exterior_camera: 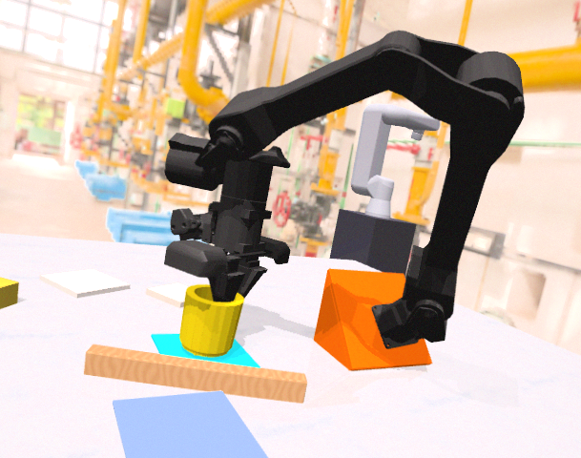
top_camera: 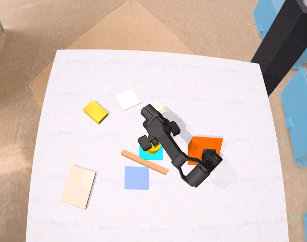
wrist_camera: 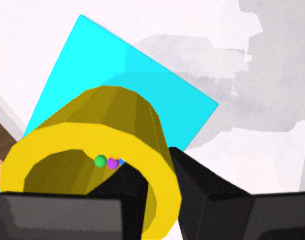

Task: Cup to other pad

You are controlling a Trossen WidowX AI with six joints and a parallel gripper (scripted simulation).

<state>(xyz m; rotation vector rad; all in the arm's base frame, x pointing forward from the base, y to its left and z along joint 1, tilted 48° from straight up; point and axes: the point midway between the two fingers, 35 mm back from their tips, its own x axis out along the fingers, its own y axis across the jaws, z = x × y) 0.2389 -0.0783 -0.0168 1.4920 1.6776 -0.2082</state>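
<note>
Now: the yellow cup 20 mm ahead of my gripper tip and 10 mm to the left of it. From my gripper tip the other things lie so: cyan pad 30 mm ahead, 10 mm to the left, 50 mm below; then wooden bar 60 mm ahead, 90 mm to the left, 40 mm below.
</note>
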